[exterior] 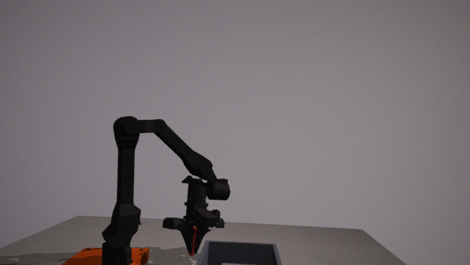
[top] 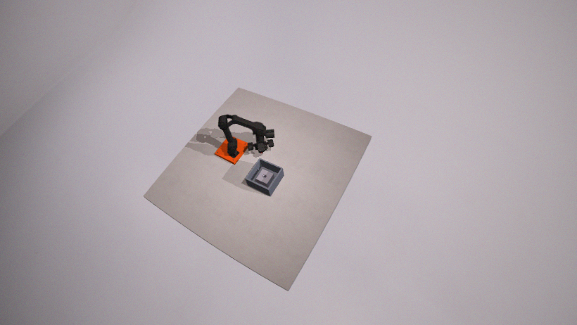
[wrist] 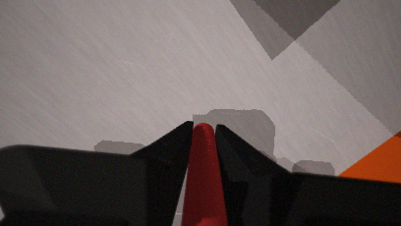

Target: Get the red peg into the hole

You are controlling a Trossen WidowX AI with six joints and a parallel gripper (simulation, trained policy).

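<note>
My gripper tip is 170 mm short of the light plate, 150 mm to the left of it and 10 mm below it. Round my gripper tip: grey box: 170 mm ahead, 150 mm to the right, 10 mm below; then red peg: 10 mm to the left, 30 mm above.
</note>
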